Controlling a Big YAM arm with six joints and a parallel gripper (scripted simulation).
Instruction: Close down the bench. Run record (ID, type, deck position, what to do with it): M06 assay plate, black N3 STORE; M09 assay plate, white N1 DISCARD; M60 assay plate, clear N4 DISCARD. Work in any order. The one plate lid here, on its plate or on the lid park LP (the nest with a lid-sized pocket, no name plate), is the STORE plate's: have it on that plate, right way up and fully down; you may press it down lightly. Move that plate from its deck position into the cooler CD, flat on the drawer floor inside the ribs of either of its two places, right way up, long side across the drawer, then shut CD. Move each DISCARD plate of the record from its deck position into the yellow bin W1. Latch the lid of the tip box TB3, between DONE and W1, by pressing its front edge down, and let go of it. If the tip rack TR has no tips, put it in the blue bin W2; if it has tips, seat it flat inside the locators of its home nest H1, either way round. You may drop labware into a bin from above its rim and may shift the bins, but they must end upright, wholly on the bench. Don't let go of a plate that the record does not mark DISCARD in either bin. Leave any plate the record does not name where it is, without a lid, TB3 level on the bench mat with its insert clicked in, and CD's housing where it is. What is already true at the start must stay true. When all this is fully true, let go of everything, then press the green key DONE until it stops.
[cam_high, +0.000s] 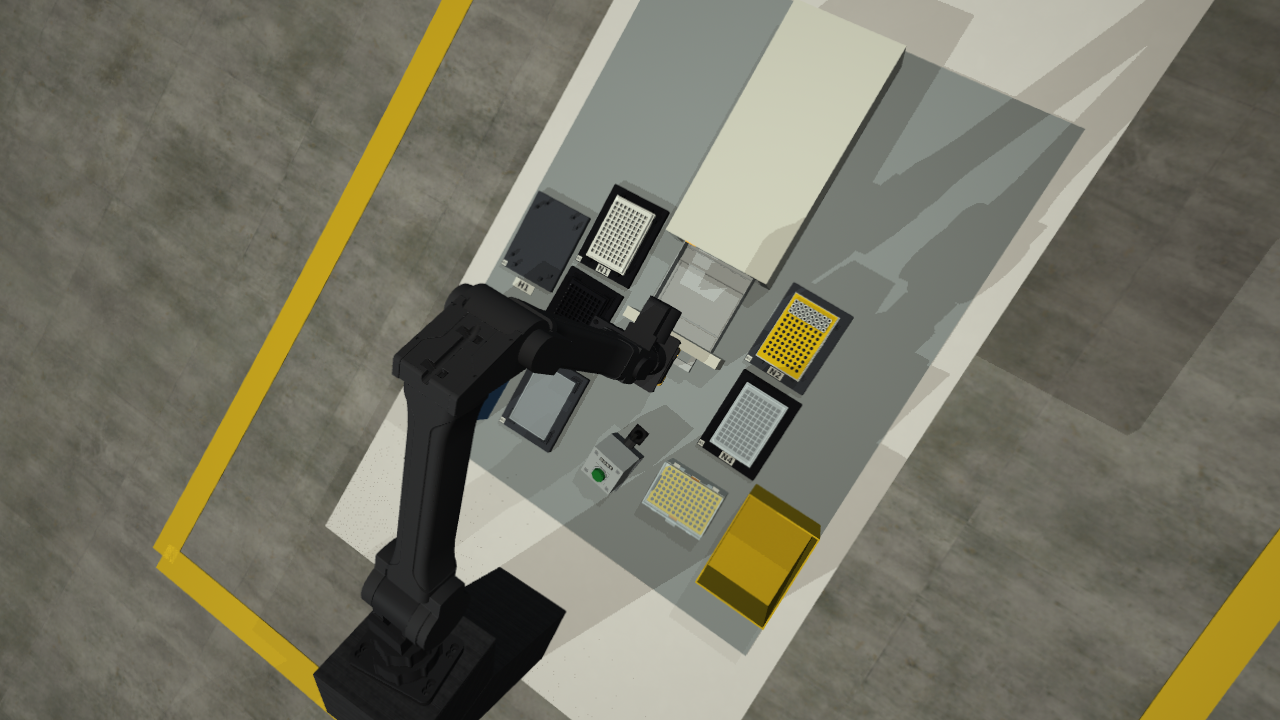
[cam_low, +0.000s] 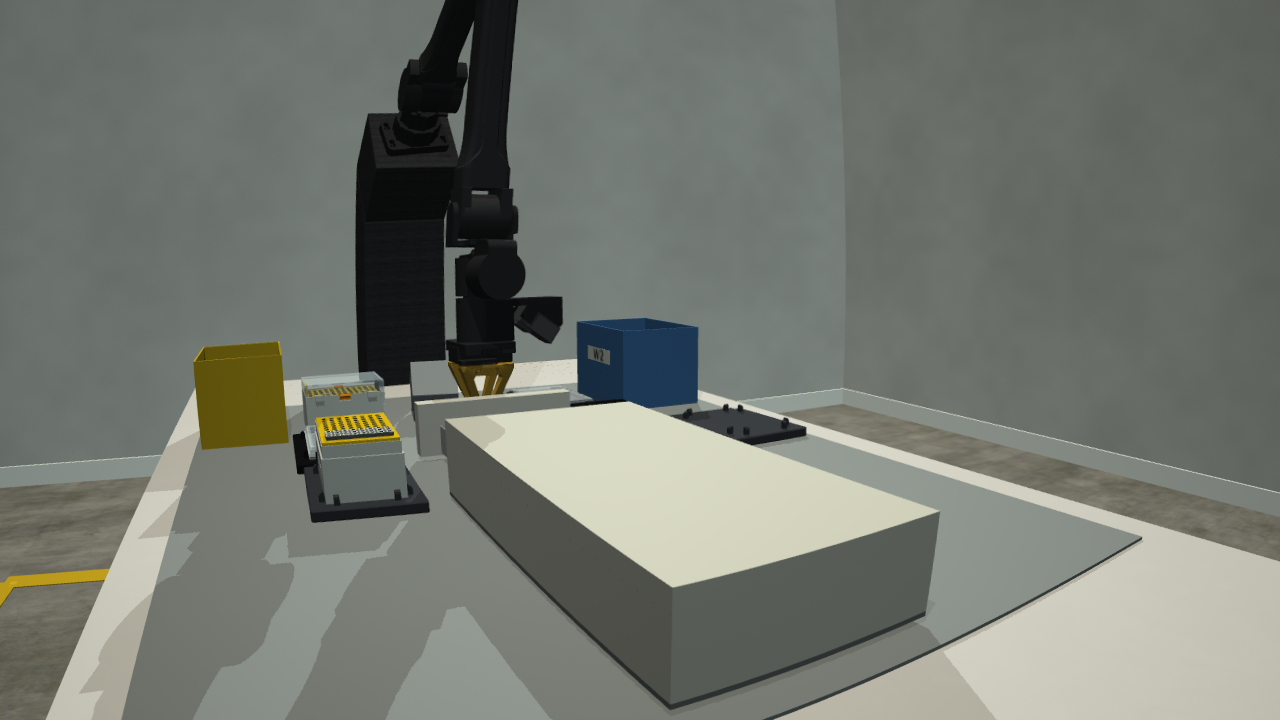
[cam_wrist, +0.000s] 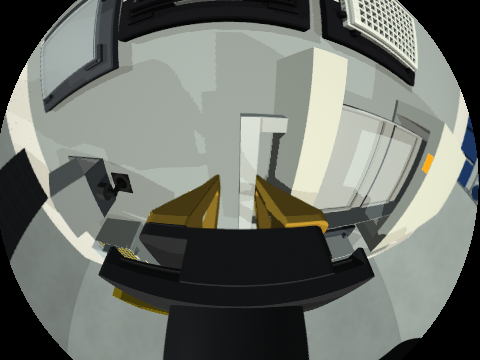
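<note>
My gripper is now 15 cm past the clear plate lid, 21 cm to the right of it and 3 cm above it. From my hand the other things lie so: nest N4 (6 cm behind, 18 cm to the right, 4 cm below); then cooler drawer (16 cm ahead, 3 cm to the right, 2 cm below); then clear plate (6 cm behind, 18 cm to the right, 2 cm below).
</note>
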